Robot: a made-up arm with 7 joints. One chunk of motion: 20 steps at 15 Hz.
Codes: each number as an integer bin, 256 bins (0 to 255) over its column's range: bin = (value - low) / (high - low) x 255, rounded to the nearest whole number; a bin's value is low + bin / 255 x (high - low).
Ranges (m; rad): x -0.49..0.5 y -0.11..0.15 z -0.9..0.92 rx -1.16..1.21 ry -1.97..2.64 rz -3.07..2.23
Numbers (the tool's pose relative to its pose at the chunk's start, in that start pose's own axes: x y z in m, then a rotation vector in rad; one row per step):
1: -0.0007 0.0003 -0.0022 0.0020 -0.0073 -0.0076
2: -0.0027 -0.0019 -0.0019 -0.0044 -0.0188 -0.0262
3: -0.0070 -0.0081 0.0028 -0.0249 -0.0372 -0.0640
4: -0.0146 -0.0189 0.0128 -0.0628 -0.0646 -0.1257
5: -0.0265 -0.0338 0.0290 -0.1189 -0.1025 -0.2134
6: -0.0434 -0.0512 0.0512 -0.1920 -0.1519 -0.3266
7: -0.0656 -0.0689 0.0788 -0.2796 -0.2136 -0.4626
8: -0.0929 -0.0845 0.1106 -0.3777 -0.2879 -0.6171
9: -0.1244 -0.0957 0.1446 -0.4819 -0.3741 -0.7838
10: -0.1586 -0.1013 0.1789 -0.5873 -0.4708 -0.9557
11: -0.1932 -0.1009 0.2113 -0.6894 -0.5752 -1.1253
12: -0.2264 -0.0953 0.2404 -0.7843 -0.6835 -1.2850
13: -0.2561 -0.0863 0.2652 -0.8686 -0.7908 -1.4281
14: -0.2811 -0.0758 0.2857 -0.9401 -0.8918 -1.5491
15: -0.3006 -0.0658 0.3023 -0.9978 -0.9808 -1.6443
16: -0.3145 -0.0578 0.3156 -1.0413 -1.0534 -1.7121
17: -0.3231 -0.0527 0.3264 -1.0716 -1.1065 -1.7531
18: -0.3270 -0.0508 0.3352 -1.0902 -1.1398 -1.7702
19: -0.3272 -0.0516 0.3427 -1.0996 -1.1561 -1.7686
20: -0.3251 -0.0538 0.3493 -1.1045 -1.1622 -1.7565
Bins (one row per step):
1: 126 108 126 125 109 147
2: 126 106 126 124 108 146
3: 124 100 126 122 107 145
4: 122 89 128 118 105 142
5: 119 75 130 112 103 137
6: 115 58 133 104 101 132
7: 109 40 137 95 97 125
8: 102 25 142 84 93 118
9: 94 14 146 73 88 110
10: 85 9 151 62 83 102
11: 76 9 156 51 77 94
12: 68 14 160 40 71 86
13: 60 23 163 31 65 79
14: 54 34 166 24 60 73
15: 49 43 168 17 55 69
16: 45 51 170 13 51 65
17: 43 56 172 10 48 63
18: 42 58 173 8 46 63
19: 42 57 174 6 45 63
20: 42 55 175 6 45 63

